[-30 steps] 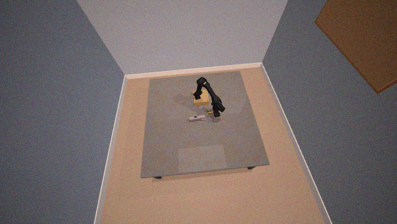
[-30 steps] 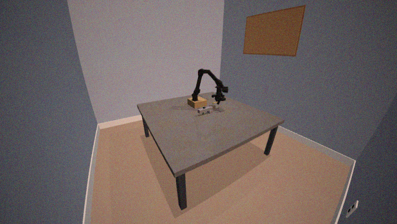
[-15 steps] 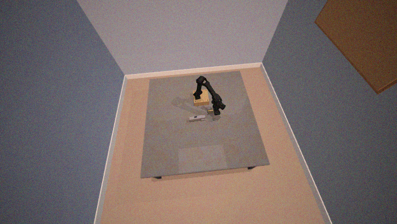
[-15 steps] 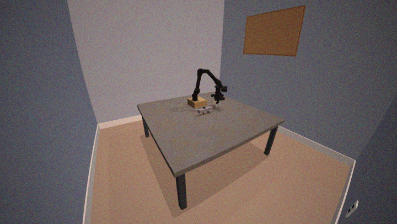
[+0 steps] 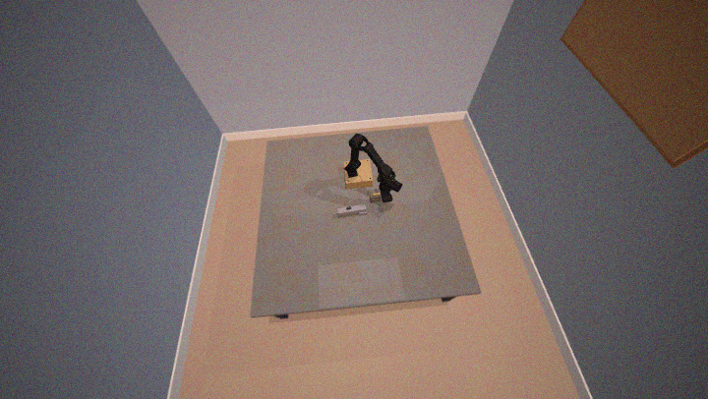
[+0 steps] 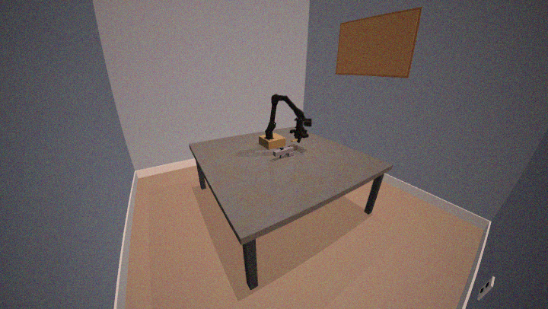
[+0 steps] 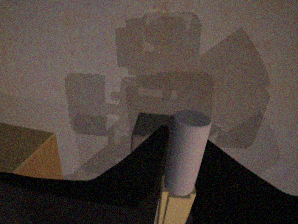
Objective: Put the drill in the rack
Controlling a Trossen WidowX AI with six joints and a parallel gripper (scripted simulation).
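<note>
The grey rack is 50 mm to the right of my gripper tip, 40 mm below it and 10 mm behind it. From my gripper tip the other things lie so: pale grey sleeve 220 mm to the right, 50 mm ahead, 20 mm below; drill 40 mm to the right, 30 mm above; dark key 250 mm to the right, 40 mm ahead, 10 mm below.
</note>
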